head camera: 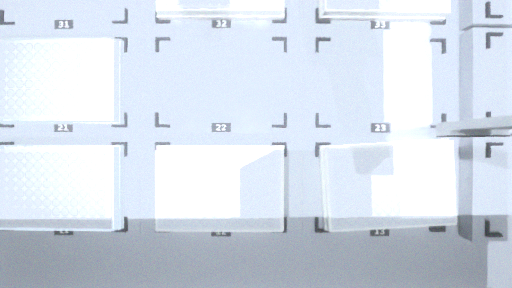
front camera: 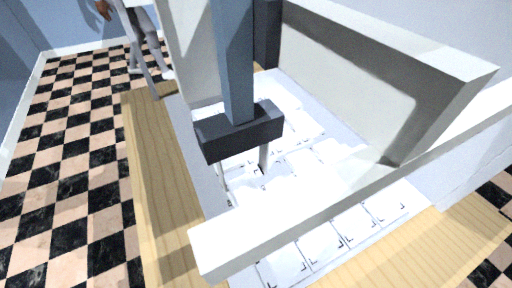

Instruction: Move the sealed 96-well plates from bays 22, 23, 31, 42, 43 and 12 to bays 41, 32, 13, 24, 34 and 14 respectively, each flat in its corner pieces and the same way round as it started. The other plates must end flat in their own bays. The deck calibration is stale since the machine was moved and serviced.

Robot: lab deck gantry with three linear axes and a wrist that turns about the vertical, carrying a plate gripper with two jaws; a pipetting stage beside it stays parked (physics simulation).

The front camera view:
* my gripper: 243, 177
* grey wall panel: 437, 179
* bay 23: 277, 176
